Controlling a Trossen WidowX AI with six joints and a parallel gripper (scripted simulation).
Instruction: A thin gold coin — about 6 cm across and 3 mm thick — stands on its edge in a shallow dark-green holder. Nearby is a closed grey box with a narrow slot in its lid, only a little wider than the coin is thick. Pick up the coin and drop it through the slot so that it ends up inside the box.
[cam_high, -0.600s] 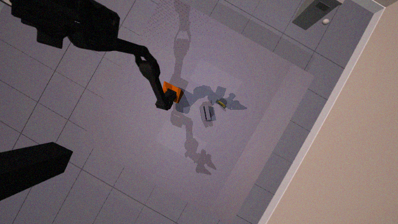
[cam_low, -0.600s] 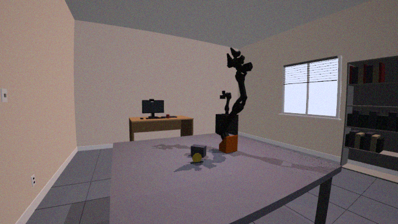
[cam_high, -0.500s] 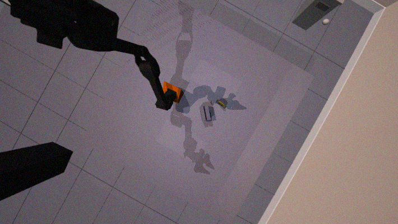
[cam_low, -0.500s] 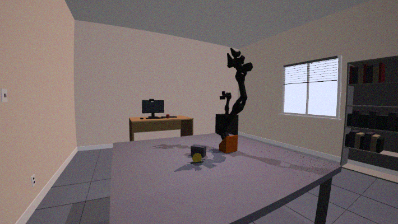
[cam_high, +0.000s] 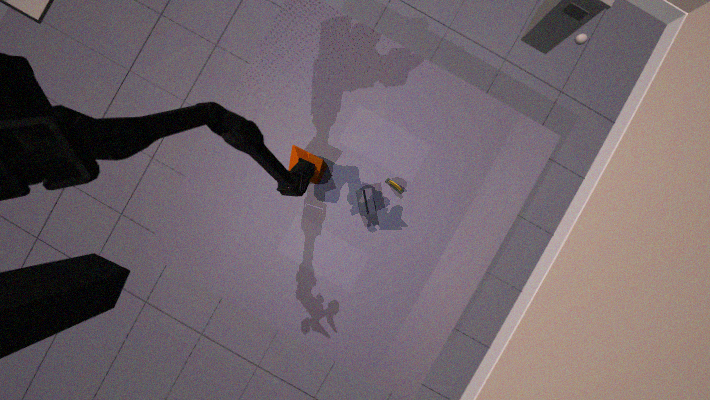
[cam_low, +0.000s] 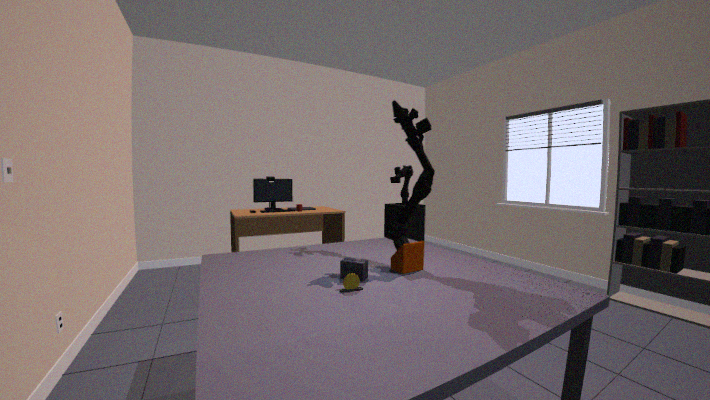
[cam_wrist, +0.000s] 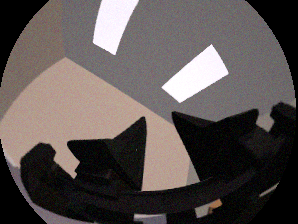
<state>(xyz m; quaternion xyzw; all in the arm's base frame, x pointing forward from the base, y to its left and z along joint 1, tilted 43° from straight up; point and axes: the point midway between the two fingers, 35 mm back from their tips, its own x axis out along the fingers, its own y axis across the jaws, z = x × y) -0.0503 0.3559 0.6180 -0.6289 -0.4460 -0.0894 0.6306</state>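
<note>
Right now my gripper tip is 400 mm short of the gold coin, 260 mm to the right of it and 780 mm above it.
</note>
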